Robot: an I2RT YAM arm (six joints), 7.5 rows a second.
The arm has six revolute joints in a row. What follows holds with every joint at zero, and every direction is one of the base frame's. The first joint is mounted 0.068 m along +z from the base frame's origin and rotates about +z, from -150 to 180 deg. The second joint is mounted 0.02 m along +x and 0.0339 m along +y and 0.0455 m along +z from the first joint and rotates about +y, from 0 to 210 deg. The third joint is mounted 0.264 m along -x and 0.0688 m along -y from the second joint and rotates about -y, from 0 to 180 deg. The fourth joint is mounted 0.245 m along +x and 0.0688 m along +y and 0.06 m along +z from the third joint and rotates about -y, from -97 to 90 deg. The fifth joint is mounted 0.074 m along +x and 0.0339 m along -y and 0.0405 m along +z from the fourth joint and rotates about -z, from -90 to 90 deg. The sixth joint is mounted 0.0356 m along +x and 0.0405 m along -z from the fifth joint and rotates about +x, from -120 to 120 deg. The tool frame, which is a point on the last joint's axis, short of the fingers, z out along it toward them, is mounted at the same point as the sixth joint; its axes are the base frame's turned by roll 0, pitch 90 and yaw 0 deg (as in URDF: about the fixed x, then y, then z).
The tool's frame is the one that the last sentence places.
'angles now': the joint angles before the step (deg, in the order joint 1, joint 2, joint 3, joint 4, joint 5, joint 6). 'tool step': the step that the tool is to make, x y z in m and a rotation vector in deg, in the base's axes. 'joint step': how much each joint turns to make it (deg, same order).
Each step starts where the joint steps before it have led.
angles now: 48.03 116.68 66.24 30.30 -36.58 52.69
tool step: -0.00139 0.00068 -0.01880 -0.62 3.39 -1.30
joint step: 0.24 2.36 -1.16 2.65 0.70 3.12
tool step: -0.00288 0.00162 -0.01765 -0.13 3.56 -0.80
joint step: 0.44 2.45 -0.99 3.03 0.22 3.52
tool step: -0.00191 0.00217 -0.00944 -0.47 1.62 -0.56
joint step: 0.41 1.42 -0.15 1.01 0.57 1.48
